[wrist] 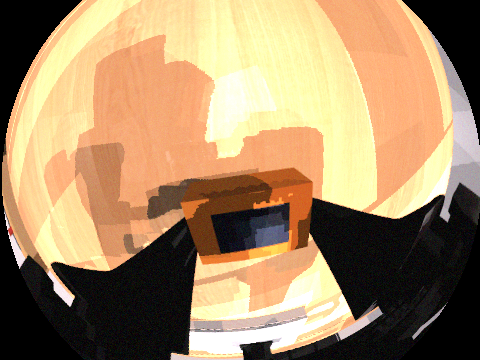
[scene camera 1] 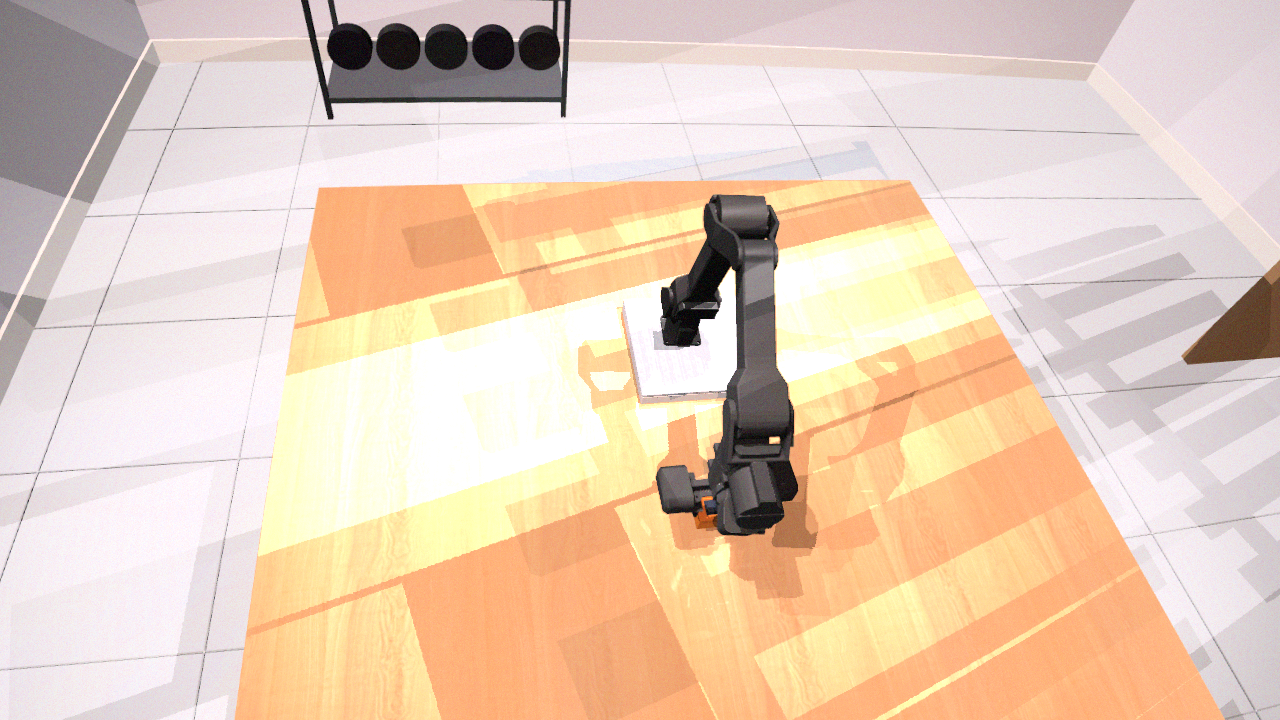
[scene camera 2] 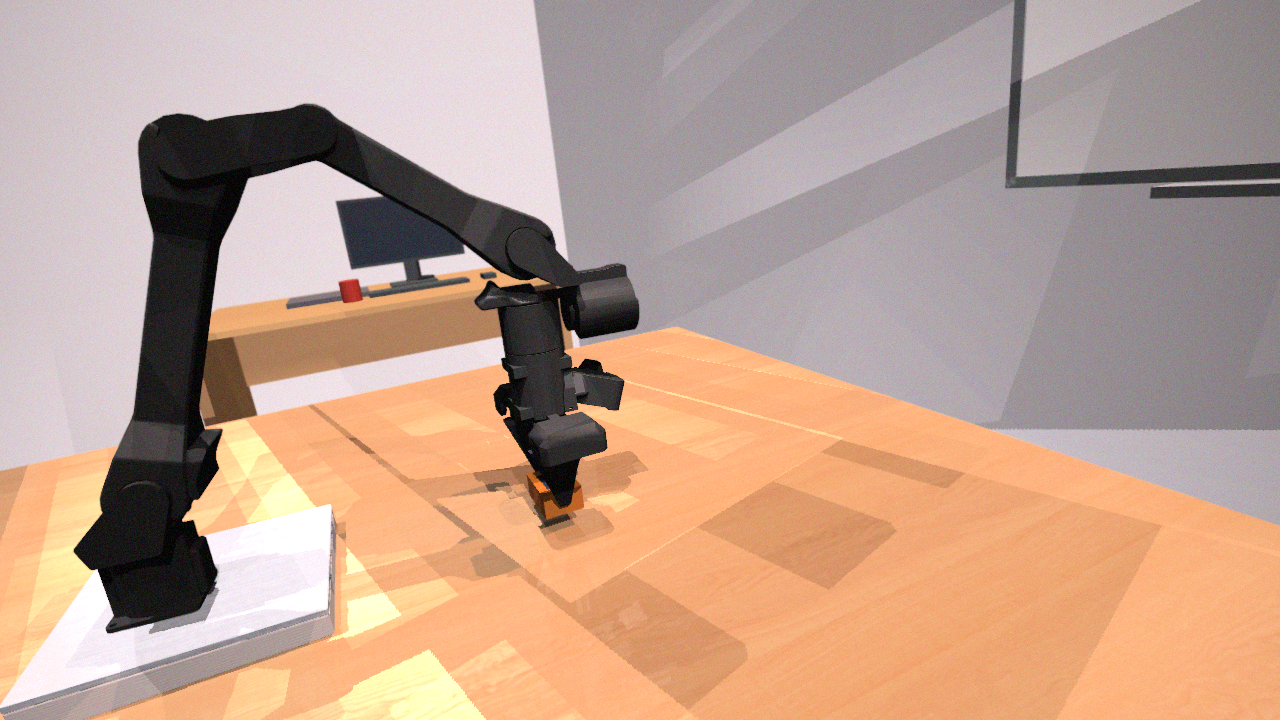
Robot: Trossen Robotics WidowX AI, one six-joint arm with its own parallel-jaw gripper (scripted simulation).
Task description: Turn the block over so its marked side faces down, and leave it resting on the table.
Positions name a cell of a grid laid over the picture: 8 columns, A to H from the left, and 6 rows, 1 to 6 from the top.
Scene:
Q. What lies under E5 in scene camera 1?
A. My gripper.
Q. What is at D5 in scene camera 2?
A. An orange block.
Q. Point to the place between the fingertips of my gripper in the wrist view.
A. E4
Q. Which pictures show my gripper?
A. The wrist view, scene camera 1 and scene camera 2: all of them.

